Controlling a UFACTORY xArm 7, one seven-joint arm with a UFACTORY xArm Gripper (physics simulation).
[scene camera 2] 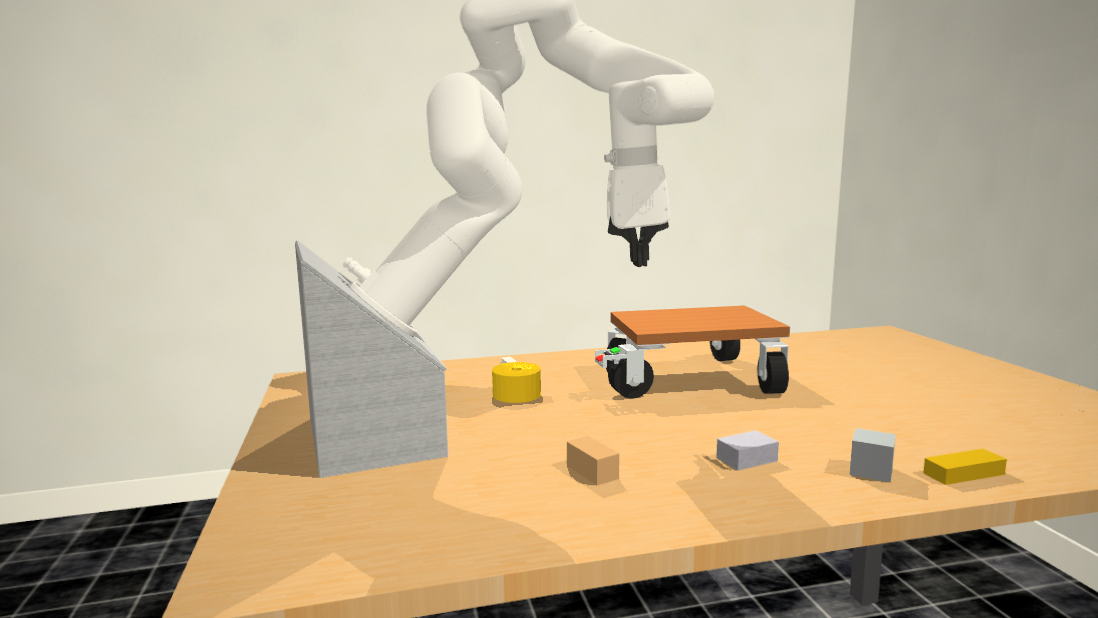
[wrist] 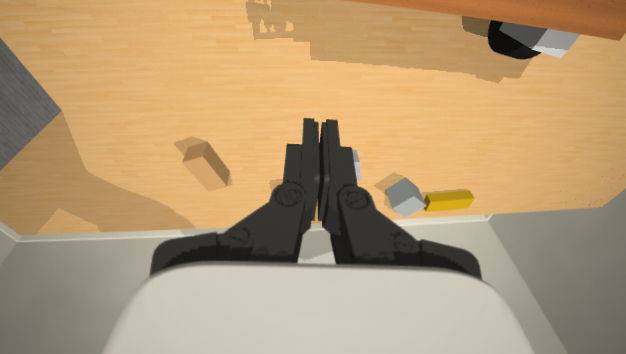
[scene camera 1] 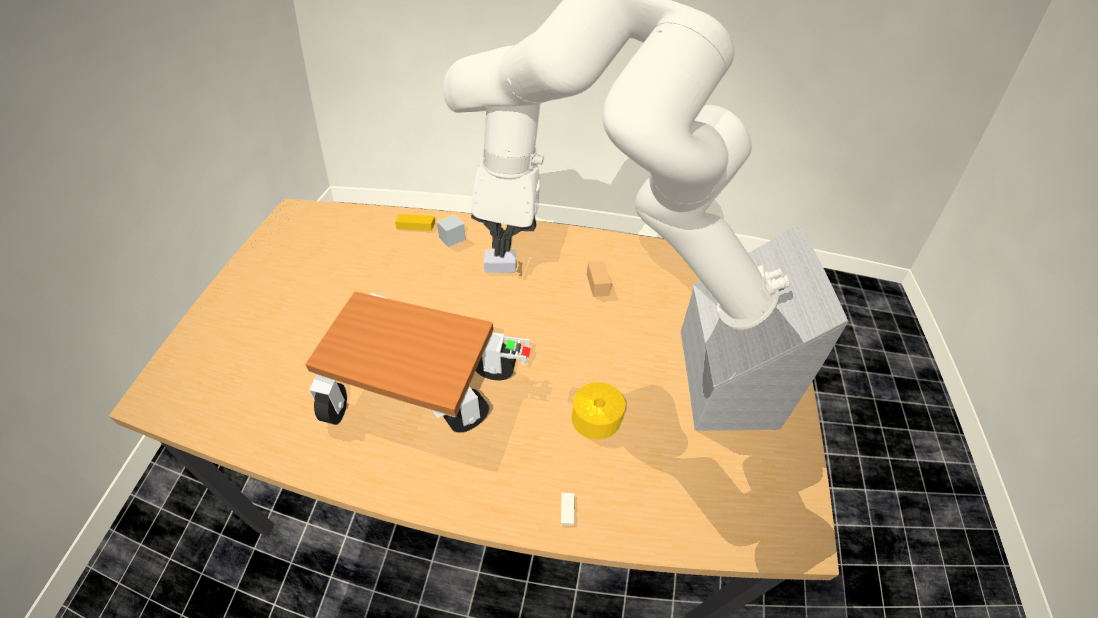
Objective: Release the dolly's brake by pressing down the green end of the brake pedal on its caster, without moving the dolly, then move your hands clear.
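The dolly (scene camera 1: 399, 349) (scene camera 2: 699, 323) (wrist: 550, 10) has an orange-brown wooden deck and black caster wheels and stands on the table. Its brake pedal is on the caster facing the robot's base. The pedal's green end (scene camera 1: 510, 345) (scene camera 2: 614, 350) is beside the caster's bracket, and its red end (scene camera 1: 526, 351) (scene camera 2: 599, 358) is farther out. In scene camera 2 the green end appears higher than the red end. The pedal does not show in the wrist view. My gripper (scene camera 1: 500, 253) (scene camera 2: 639, 264) (wrist: 317, 142) is shut and empty, above deck height and apart from the dolly and pedal.
A lilac block (scene camera 1: 499, 264) (scene camera 2: 746, 449), a tan block (scene camera 1: 599, 278) (scene camera 2: 592, 460) (wrist: 205, 167), a grey cube (scene camera 1: 451, 230) (scene camera 2: 872, 455) and a yellow bar (scene camera 1: 414, 222) (wrist: 449, 201) lie along one long side. A yellow cylinder (scene camera 1: 598, 414) (scene camera 2: 516, 383) stands between dolly and base.
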